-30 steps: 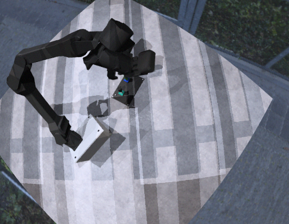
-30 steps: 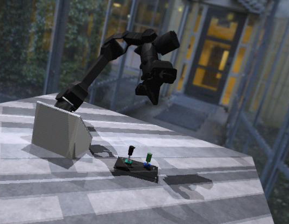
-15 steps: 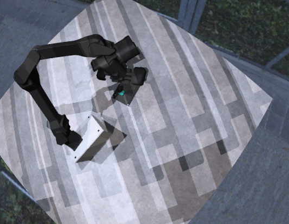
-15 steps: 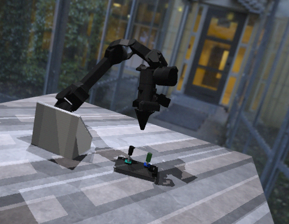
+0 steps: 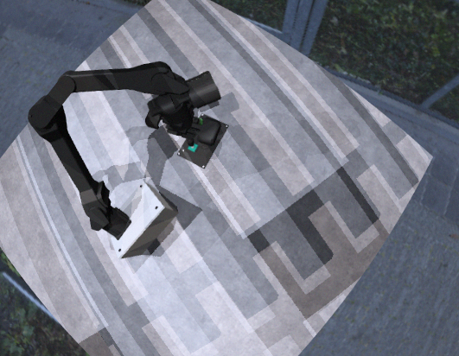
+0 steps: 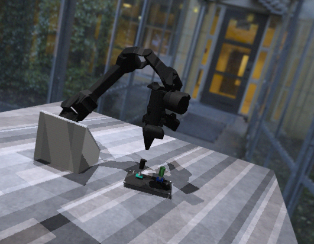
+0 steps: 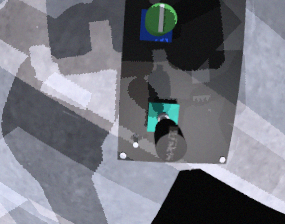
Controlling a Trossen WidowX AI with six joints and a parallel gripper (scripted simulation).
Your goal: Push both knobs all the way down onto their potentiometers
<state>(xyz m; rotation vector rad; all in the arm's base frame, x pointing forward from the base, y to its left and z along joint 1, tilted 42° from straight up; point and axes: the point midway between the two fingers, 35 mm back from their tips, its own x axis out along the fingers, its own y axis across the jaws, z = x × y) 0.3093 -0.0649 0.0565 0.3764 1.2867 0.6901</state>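
Now: gripper tip 70 mm short of the green knob, 70 mm above it and 20 mm to the right of it.
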